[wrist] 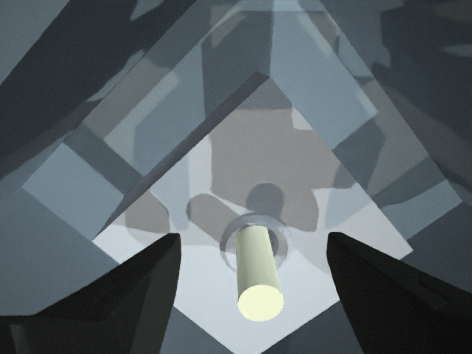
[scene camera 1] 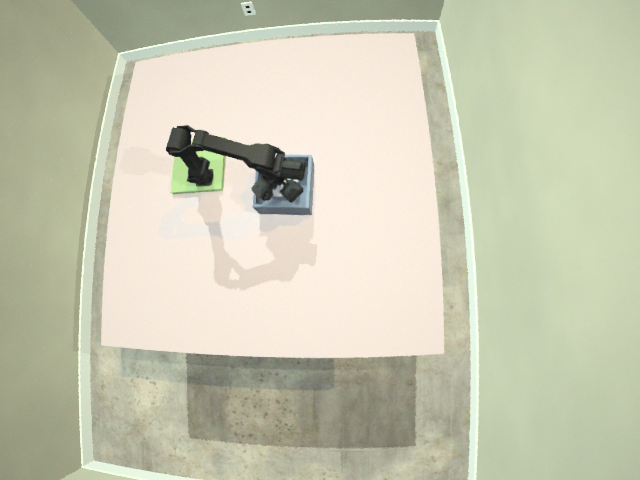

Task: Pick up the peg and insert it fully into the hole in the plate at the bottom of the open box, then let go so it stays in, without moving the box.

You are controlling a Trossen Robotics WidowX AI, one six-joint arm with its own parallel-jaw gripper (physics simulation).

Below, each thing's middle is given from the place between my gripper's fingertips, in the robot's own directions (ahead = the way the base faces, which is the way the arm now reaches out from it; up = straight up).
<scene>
I see the blue-grey box [scene camera 1: 304, 206] 10 mm to the left of my hand and 20 mm below it. Also, from my hand: light grey plate [wrist: 255, 161] 10 mm to the left, 30 mm below; then pale green peg [wrist: 260, 298] 10 mm to the left, 20 mm below.
</scene>
